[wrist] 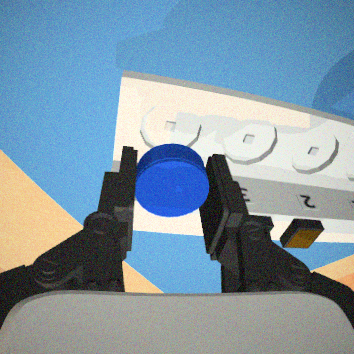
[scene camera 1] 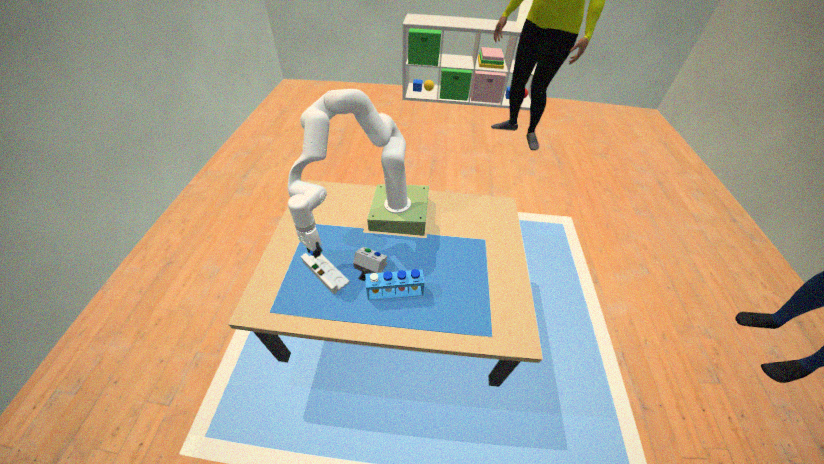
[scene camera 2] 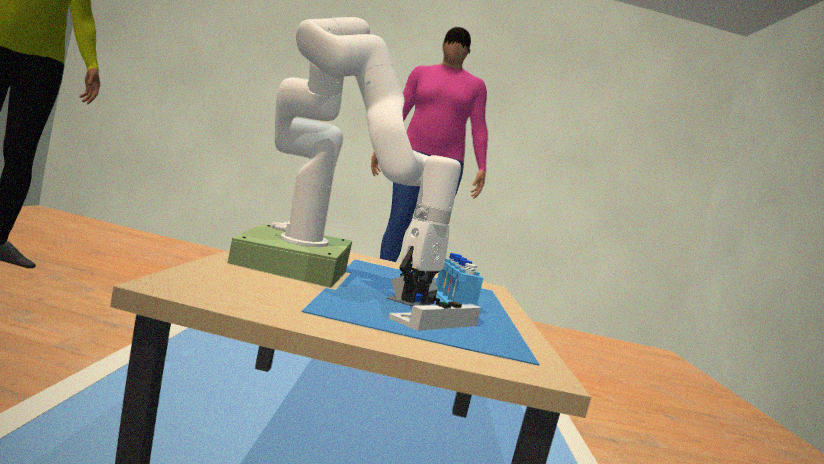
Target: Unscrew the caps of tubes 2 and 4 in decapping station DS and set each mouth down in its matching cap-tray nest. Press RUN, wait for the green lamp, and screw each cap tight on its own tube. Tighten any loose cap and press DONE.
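Places are measured from the arm's base along level axes (x back, y left, z down), in centimetres.
Pixels of known places: gripper, between the fingertips: (wrist: 169,172) (scene camera 1: 314,253) (scene camera 2: 413,301); arm's base, origin of its link: (scene camera 1: 397,204) (scene camera 2: 304,241).
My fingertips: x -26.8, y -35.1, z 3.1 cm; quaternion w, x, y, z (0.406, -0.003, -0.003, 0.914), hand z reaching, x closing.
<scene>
Ahead of a thing's pixels: the offset from my fingertips to its top centre. "*": to the spot under its first point. Level surfaces: height alone.
My gripper (scene camera 1: 314,252) (scene camera 2: 419,299) (wrist: 169,172) is shut on a blue cap @[dx +0.1, dy +0.1, dz -1.6 cm] (wrist: 171,187), low over the end of the white cap tray @[dx -6.4, dy +4.9, dz -0.6 cm] (scene camera 1: 328,280) (scene camera 2: 446,318) (wrist: 135,95). In the wrist view the cap overlaps the near edge of the end nest @[dx +0.1, dy +0.3, dz +3.9 cm] (wrist: 170,125); its height above it is unclear. Two more nests (wrist: 250,140) (wrist: 314,150) show, beside labels 3 and 2. An amber button @[* dx -9.2, dy +4.4, dz -0.6 cm] (wrist: 303,234) sits on the tray's edge. A light-blue rack @[dx -15.6, dy +34.2, dz -5.6 cm] (scene camera 1: 394,283) (scene camera 2: 469,288) holds tubes: one with a white top @[dx -16.3, dy +26.4, dz -7.2 cm] (scene camera 1: 374,277), three with blue caps @[dx -15.8, dy +31.6, dz -7.4 cm] (scene camera 1: 387,275) @[dx -15.4, dy +36.8, dz -7.4 cm] (scene camera 1: 401,274) @[dx -14.9, dy +42.0, dz -7.4 cm] (scene camera 1: 415,273).
A grey box @[dx -2.9, dy +23.7, dz -3.7 cm] (scene camera 1: 369,261) with green and blue round tops stands between tray and rack, with a small dark object @[* dx -9.4, dy +20.7, dz +2.6 cm] (scene camera 1: 362,275) in front. All stand on a blue mat @[dz +4.7 cm] (scene camera 1: 449,311) on the wooden table @[dz +5.0 cm] (scene camera 1: 513,340). The arm's green base (scene camera 1: 397,224) (scene camera 2: 282,262) is behind.
</scene>
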